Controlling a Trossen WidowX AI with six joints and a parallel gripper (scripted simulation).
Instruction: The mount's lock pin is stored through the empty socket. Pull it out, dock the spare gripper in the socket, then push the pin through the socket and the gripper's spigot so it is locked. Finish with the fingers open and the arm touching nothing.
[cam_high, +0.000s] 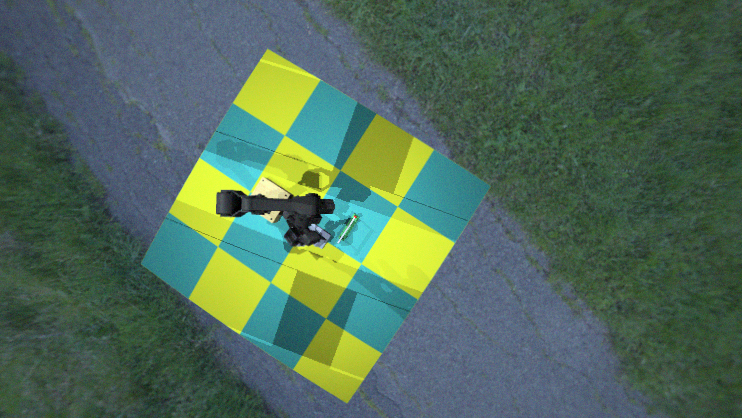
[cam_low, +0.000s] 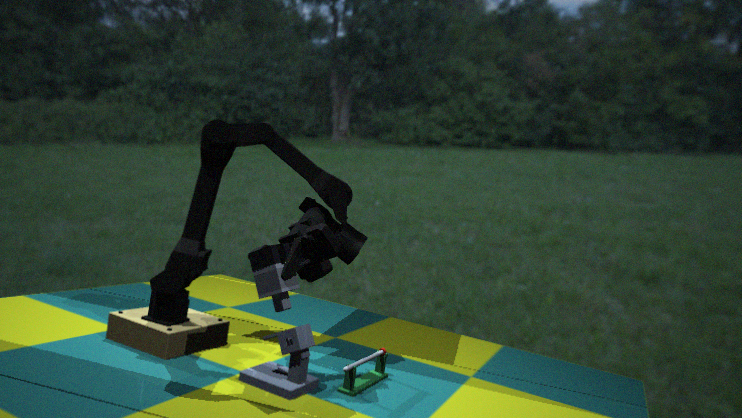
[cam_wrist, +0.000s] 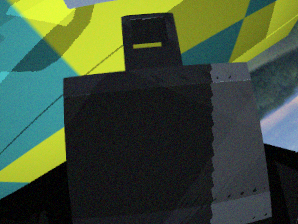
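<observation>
Right now the green cradle is 150 mm ahead of my gripper tip, 120 mm to the left of it and 150 mm below it. From my gripper tip the other things lie so: socket 40 mm ahead, 20 mm to the left, 120 mm below; spare gripper 10 mm to the left.
</observation>
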